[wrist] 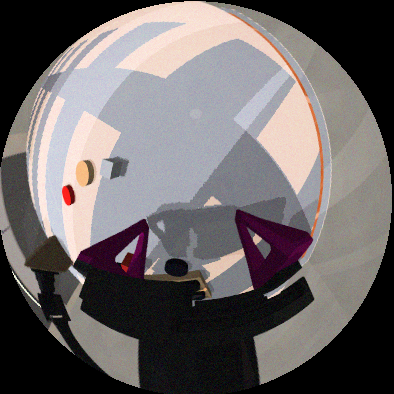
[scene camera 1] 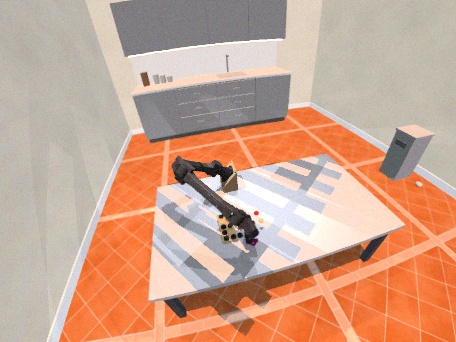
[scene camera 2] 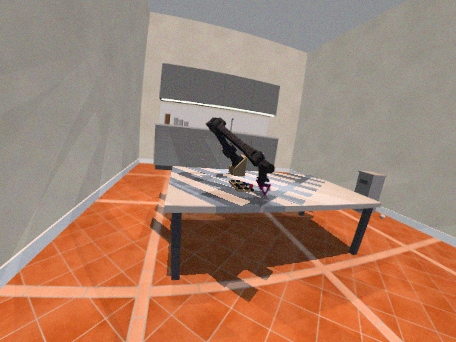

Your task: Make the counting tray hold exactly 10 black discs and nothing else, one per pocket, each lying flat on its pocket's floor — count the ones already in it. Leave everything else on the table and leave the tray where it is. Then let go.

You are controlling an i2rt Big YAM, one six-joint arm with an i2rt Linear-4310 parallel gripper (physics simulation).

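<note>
The tan counting tray lies on the table, partly hidden by the arm. Several black discs show in its pockets, one being a black disc near its front edge; the full count is hidden. Another black disc lies at the tray's side nearest my gripper, apparently outside the pockets. My gripper is open and empty, pointing down above the table to the right of the tray. In the wrist view, that disc shows between the fingers' bases, nearer the palm than the fingertips.
A red disc, a tan disc and a small grey block lie on the table behind the gripper. A red block shows through the left finger, beside the tray. The arm's base stands at the table's back edge.
</note>
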